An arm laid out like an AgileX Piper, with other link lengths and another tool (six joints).
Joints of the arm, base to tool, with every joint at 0 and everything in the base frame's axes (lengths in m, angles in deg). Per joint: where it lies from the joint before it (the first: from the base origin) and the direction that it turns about. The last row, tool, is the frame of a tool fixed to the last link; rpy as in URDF.
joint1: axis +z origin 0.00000 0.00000 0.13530
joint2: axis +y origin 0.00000 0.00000 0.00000
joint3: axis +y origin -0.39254 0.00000 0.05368
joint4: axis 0.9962 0 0.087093 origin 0.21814 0.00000 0.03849
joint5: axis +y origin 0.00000 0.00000 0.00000
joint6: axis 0.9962 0 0.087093 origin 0.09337 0.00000 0.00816
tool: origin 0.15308 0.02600 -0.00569 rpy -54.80 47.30 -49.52
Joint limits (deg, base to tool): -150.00..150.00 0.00..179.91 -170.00..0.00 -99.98..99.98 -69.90..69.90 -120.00..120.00
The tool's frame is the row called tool.
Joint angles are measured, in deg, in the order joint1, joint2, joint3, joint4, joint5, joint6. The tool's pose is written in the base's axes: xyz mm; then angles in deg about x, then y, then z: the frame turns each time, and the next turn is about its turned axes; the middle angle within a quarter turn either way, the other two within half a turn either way. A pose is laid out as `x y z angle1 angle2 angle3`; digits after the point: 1 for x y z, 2 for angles.
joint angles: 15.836, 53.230, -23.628, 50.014, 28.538, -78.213
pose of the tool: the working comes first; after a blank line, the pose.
Where each joint sits with the arm in this pose, in the base's axes (m; each line is computed from the numbers above, not from the rounded line before):
joint1: 0.0000 0.0000 0.1353
joint2: 0.0000 0.0000 0.1353
joint3: -0.1847 -0.0524 0.4819
joint4: 0.0161 0.0046 0.4076
joint5: 0.0161 0.0046 0.4076
joint6: 0.0672 0.0547 0.3471
the tool: 0.1241 0.1403 0.2306

124.1 140.3 230.6 -116.39 25.81 65.11
